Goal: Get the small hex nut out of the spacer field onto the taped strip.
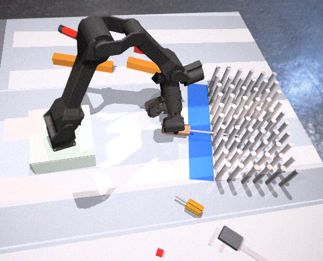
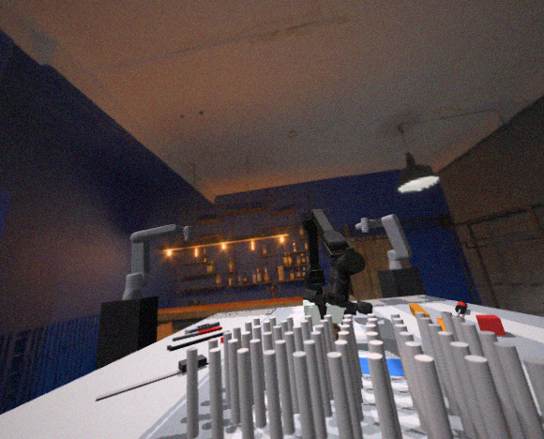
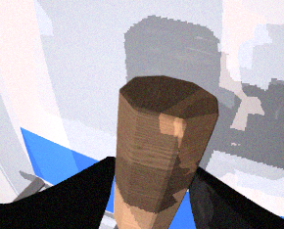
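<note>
The blue taped strip is 10 cm ahead of my gripper tip and 3 cm below it. The rest, counted from my gripper tip: yellow-handled tool (6 cm behind, 24 cm to the right, 2 cm below); then wooden-handled tool (10 cm ahead, 5 cm to the right); then hex nut (22 cm ahead, 12 cm to the right, 3 cm below).
</note>
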